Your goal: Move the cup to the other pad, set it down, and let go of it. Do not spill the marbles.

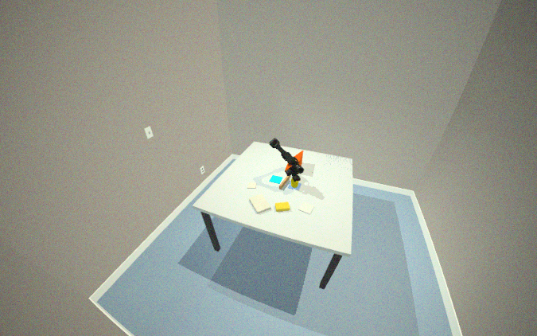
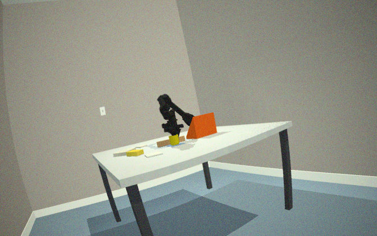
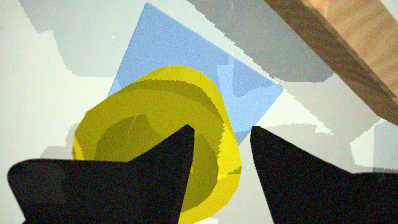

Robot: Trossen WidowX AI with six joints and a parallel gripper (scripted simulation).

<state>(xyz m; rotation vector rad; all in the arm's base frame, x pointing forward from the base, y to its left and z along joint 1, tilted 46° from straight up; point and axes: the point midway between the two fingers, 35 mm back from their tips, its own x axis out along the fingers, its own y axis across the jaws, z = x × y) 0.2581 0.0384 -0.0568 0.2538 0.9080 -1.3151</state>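
The light blue pad lies 2 cm ahead of my gripper tip, 2 cm to the left of it and 4 cm below it. The rest, counted from my gripper tip: yellow cup (2 cm ahead, 1 cm to the left); then cyan pad (2 cm behind, 18 cm to the right, 4 cm below); then wooden bar (8 cm to the right, 2 cm below).
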